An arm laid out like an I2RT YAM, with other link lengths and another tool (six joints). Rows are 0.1 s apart.
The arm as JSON. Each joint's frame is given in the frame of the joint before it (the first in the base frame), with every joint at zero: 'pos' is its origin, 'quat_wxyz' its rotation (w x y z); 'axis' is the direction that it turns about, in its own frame. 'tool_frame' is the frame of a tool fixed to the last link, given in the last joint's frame.
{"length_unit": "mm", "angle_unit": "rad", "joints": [
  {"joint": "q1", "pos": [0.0, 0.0, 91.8], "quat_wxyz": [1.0, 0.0, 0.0, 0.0], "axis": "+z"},
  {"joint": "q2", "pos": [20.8, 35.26, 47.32], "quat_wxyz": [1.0, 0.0, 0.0, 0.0], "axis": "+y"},
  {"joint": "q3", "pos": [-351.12, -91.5, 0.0], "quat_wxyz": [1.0, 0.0, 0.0, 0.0], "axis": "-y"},
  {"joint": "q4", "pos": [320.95, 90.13, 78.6], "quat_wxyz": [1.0, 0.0, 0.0, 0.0], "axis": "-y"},
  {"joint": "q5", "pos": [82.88, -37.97, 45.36], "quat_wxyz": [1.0, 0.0, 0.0, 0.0], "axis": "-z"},
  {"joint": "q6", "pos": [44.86, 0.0, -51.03], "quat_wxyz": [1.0, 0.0, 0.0, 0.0], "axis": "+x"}
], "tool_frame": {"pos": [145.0, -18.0, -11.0], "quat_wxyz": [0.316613, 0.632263, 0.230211, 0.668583]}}
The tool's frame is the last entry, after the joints.
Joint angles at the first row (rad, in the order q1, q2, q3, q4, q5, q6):
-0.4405, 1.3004, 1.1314, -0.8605, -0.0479, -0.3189
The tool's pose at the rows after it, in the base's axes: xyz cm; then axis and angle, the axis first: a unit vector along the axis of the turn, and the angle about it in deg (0 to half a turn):
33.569, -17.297, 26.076, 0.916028, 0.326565, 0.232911, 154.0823
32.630, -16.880, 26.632, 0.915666, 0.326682, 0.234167, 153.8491
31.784, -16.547, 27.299, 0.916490, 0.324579, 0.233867, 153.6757
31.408, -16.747, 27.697, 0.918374, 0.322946, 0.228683, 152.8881
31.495, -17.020, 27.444, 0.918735, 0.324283, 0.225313, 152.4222
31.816, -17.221, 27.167, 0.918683, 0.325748, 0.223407, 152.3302
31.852, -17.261, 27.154, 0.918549, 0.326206, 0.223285, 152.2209
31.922, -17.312, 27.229, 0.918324, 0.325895, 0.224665, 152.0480
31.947, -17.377, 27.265, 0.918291, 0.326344, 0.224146, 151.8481
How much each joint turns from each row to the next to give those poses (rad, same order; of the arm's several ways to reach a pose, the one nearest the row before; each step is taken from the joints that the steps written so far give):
0.0003, -0.0249, -0.0143, -0.0222, -0.0112, -0.0133
-0.0001, -0.0317, -0.0063, -0.0208, 0.0011, -0.0008
0.0002, -0.0251, 0.0035, -0.0267, 0.0035, 0.0040
-0.0002, -0.0068, 0.0066, -0.0116, 0.0176, 0.0003
-0.0008, 0.0041, -0.0058, 0.0105, 0.0094, -0.0050
0.0007, 0.0110, -0.0011, 0.0102, 0.0034, -0.0029
0.0001, 0.0005, -0.0006, 0.0022, 0.0015, -0.0011
-0.0003, -0.0002, 0.0005, 0.0034, 0.0002, 0.0000
0.0003, 0.0004, 0.0005, 0.0014, 0.0031, -0.0012

